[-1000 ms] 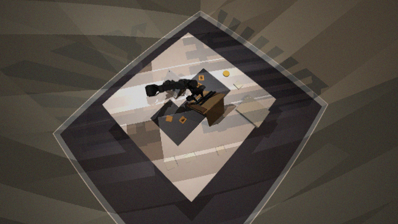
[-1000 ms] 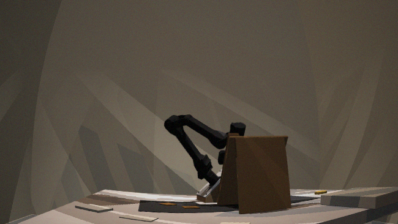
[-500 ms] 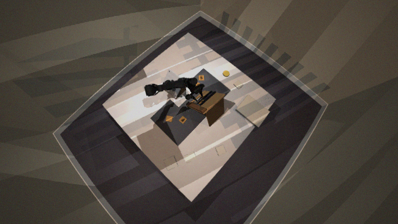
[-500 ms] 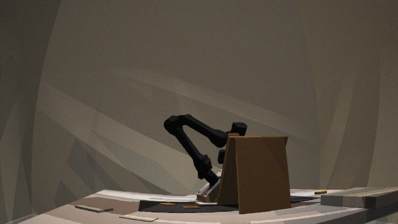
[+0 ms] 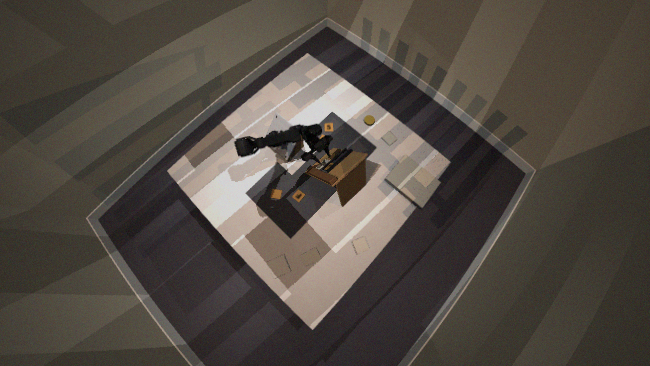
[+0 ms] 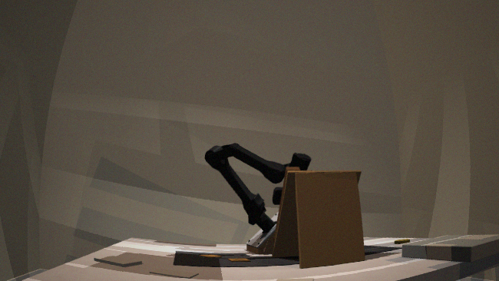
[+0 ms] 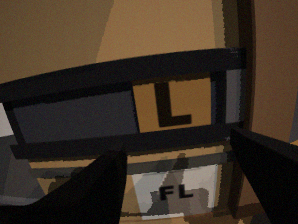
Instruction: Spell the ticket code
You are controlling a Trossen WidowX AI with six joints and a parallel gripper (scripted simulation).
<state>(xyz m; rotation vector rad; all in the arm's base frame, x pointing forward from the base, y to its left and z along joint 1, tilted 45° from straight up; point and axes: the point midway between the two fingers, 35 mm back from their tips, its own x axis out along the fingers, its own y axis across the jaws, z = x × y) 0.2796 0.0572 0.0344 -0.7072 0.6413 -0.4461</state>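
My gripper tip is 40 mm short of the letter tile, 10 mm to the left of it and 20 mm above it. Also, from my gripper tip: yellow object (20 mm ahead, 460 mm to the left, 160 mm below); dark mat (100 mm behind, 30 mm to the right, 170 mm below); white ticket (20 mm behind, 90 mm below).
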